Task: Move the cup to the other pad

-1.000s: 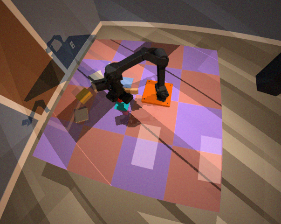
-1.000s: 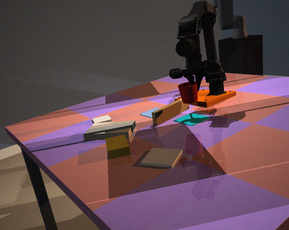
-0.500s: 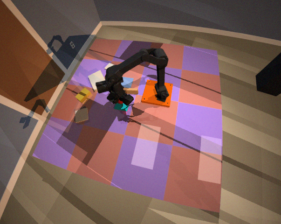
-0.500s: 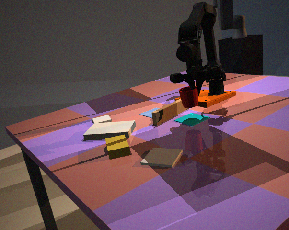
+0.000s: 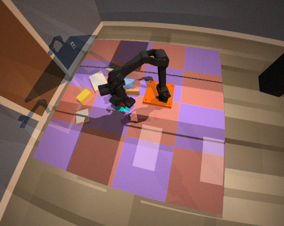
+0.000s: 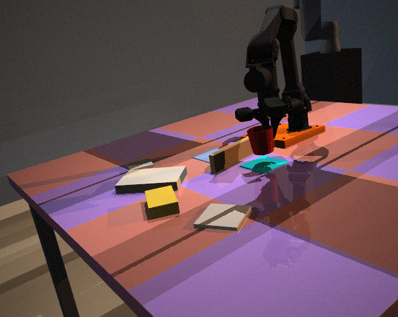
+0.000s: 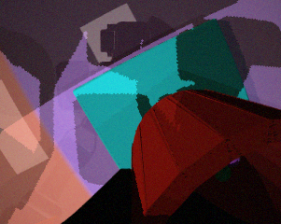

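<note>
My gripper tip is now 4 cm short of the green marble, 3 cm to the left of it and 2 cm above it. Round my gripper tip: teal pad 3 cm ahead, 1 cm to the right, 8 cm below; wooden bar 5 cm ahead, 11 cm to the right, 6 cm below; red cup 3 cm ahead, 1 cm to the right.
</note>
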